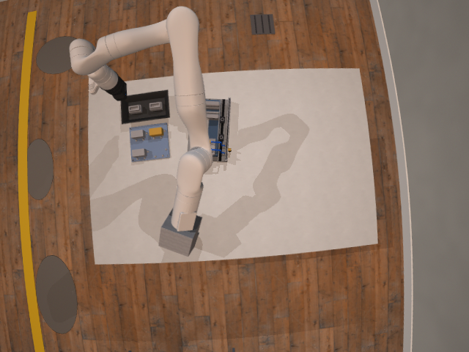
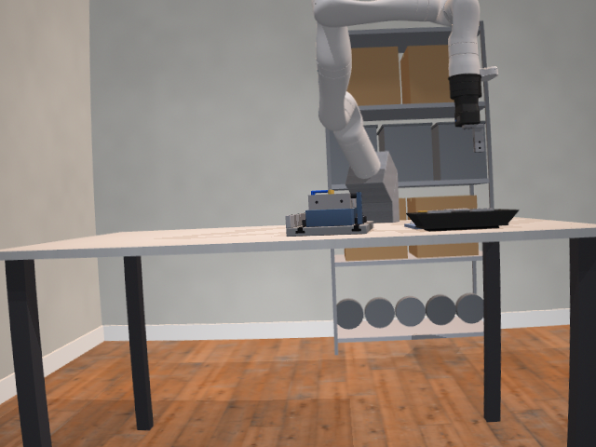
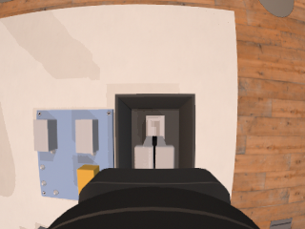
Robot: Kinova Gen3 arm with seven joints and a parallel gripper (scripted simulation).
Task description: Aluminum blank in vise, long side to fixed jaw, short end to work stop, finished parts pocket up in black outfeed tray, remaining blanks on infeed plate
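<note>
The gray aluminum blank is 20 cm behind my hand, 8 cm to the left of it and 17 cm below it. The rest, counted from my hand: yellow brass blank (15 cm behind, 4 cm to the right, 17 cm below); vise (26 cm behind, 26 cm to the right, 16 cm below); blue infeed plate (17 cm behind, 2 cm to the left, 19 cm below).
</note>
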